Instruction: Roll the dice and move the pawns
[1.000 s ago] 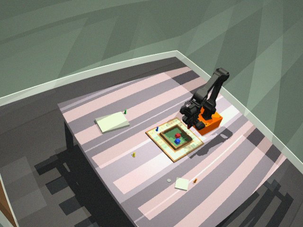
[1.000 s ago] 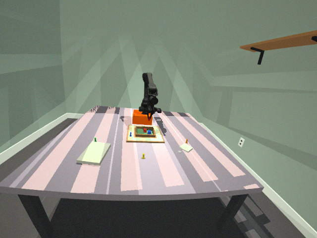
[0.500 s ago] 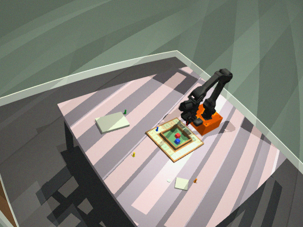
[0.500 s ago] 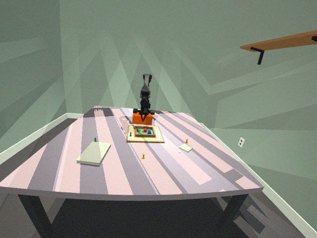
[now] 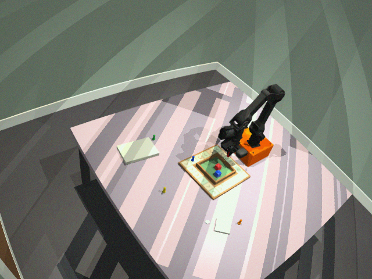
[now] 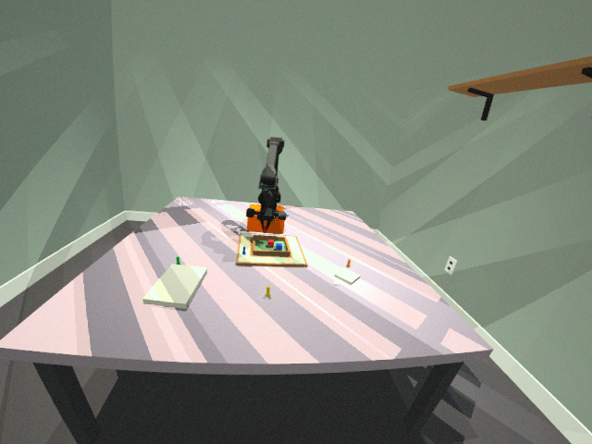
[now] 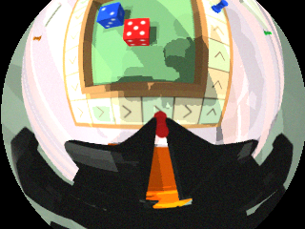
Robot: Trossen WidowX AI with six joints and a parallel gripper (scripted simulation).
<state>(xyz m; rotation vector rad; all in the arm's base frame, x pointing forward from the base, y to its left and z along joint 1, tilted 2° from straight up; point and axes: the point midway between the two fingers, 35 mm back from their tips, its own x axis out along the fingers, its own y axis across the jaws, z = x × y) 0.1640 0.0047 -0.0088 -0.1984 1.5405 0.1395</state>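
The blue pawn lies 20 cm ahead of my gripper tip, 4 cm to the right of it and 2 cm below it. Also, from my gripper tip: orange pawn: 40 cm to the left, 14 cm ahead, 3 cm below; red pawn: 1 cm above; green pawn: 34 cm ahead, 26 cm to the right, 3 cm below.
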